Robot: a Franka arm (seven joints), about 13 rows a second.
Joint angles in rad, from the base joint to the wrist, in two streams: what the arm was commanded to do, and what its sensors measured. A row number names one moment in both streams.
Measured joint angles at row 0: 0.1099 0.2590 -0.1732 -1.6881 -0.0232 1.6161 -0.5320
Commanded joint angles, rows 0 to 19: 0.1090 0.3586 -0.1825 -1.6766 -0.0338 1.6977 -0.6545; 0.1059 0.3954 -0.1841 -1.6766 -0.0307 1.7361 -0.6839; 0.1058 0.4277 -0.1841 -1.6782 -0.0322 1.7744 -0.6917; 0.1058 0.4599 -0.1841 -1.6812 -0.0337 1.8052 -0.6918; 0.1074 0.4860 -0.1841 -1.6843 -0.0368 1.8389 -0.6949; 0.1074 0.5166 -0.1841 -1.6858 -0.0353 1.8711 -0.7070; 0.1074 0.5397 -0.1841 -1.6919 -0.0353 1.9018 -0.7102; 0.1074 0.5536 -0.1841 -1.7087 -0.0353 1.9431 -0.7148; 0.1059 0.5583 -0.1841 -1.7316 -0.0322 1.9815 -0.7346; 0.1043 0.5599 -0.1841 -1.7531 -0.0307 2.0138 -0.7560; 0.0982 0.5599 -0.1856 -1.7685 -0.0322 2.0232 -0.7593; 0.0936 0.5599 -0.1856 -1.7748 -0.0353 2.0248 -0.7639; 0.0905 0.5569 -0.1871 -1.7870 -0.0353 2.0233 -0.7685; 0.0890 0.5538 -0.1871 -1.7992 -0.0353 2.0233 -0.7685; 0.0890 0.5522 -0.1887 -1.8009 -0.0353 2.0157 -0.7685; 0.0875 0.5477 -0.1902 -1.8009 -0.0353 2.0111 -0.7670; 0.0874 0.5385 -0.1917 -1.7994 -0.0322 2.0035 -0.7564; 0.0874 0.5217 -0.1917 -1.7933 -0.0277 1.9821 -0.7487; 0.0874 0.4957 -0.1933 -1.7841 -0.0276 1.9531 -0.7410; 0.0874 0.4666 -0.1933 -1.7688 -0.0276 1.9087 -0.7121
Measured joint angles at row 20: 0.0912 0.5483 -0.1946 -1.7660 -0.0237 1.9774 -0.7431
